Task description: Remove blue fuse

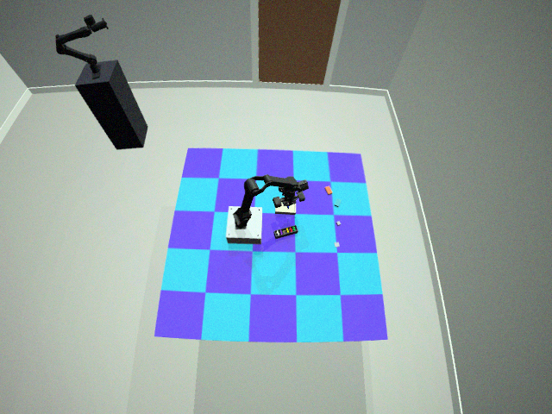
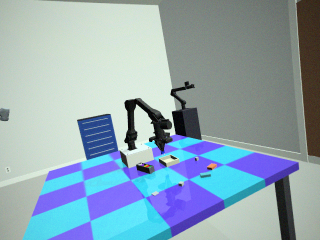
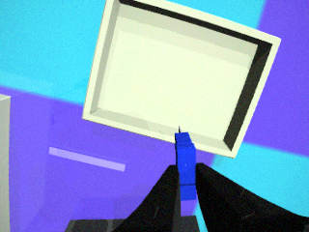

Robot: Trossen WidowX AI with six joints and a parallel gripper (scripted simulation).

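Right now the beige tray is 40 mm to the left of my gripper tip and 90 mm below it. The rest, counted from my gripper tip: yellow fuse 10 mm behind, 140 mm to the right, 70 mm below; then blue fuse 10 mm below; then orange block 300 mm ahead, 150 mm to the left, 90 mm below.
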